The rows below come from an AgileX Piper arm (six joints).
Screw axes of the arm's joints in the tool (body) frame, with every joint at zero. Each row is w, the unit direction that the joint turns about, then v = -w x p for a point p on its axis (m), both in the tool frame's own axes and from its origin. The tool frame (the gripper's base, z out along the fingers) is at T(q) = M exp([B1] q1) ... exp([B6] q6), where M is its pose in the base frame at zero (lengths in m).
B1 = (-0.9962, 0, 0.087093, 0.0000, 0.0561, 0.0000)
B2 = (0, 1, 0, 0.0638, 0.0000, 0.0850)
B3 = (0, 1, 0, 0.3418, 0.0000, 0.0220)
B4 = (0, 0, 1, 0.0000, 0.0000, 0.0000)
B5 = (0, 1, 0, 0.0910, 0.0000, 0.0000)
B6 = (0, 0, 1, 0.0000, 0.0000, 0.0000)
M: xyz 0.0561 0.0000 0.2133 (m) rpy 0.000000 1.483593 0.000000 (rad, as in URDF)
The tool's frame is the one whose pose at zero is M.
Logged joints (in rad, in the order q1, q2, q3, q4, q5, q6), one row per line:
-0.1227, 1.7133, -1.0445, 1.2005, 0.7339, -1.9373
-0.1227, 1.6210, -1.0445, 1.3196, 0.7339, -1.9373
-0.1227, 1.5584, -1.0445, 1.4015, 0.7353, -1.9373
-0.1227, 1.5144, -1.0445, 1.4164, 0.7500, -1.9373
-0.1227, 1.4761, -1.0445, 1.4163, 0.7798, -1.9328
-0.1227, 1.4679, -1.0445, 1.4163, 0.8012, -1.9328
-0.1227, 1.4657, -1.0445, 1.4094, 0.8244, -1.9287
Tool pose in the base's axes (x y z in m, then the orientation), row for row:
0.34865, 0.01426, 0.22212, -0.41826, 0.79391, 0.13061, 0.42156
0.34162, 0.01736, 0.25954, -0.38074, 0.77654, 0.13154, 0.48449
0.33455, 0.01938, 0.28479, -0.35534, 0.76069, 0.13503, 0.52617
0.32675, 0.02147, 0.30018, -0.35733, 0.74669, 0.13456, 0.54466
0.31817, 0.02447, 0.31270, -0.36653, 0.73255, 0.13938, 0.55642
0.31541, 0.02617, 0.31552, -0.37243, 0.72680, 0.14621, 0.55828
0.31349, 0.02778, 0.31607, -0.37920, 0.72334, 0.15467, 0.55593
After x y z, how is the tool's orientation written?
As a quaternion, x y z w.
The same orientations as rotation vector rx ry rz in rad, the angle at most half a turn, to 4 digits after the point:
-1.0476, 1.9885, 0.3271
-0.9271, 1.8908, 0.3203
-0.8497, 1.8189, 0.3229
-0.8477, 1.7714, 0.3192
-0.8652, 1.7293, 0.3290
-0.8785, 1.7144, 0.3449
-0.8953, 1.7079, 0.3652

